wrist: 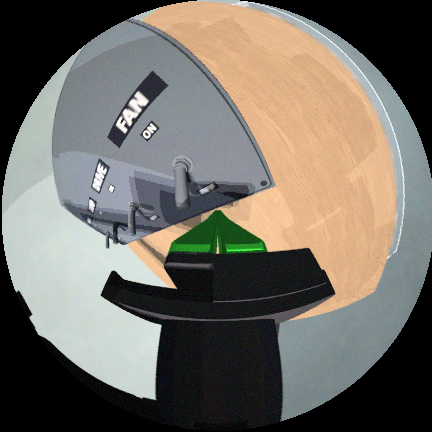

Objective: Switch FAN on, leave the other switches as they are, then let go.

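Note:
A grey switch panel fills the upper left of the wrist view. The FAN switch is a grey toggle lever that leans toward the OFF side, away from its ON label. The FAN label is above it. The DRIVE switch and further small levers stand in a row to the left, also pointing down in the view. My gripper is shut with green fingertips together and nothing between them. Its tips are just below and right of the FAN lever's end, apart from it in the view.
A wood-toned table top lies beyond and to the right of the panel. The panel's near corner sticks out above and right of the fingertips. Shadows fall on the panel's lower part and on the table beside it.

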